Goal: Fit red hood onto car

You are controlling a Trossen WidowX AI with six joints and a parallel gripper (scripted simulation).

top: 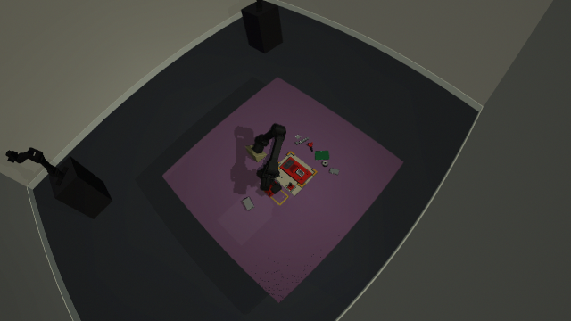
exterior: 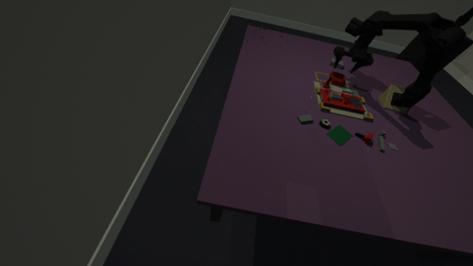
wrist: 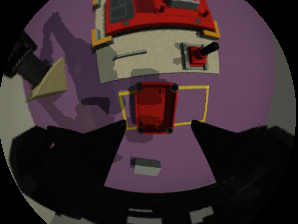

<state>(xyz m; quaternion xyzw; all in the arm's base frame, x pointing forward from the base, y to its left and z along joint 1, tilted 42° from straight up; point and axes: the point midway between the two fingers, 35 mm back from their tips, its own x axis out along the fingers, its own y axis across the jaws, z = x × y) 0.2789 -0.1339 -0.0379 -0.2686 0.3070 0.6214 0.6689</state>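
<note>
Now: the red hood 50 mm below my gripper tip. From my gripper tip the other things lie so: green square plate 70 mm ahead, 420 mm to the left, 60 mm below; grey engine block 60 mm ahead, 210 mm to the left, 40 mm below.
</note>
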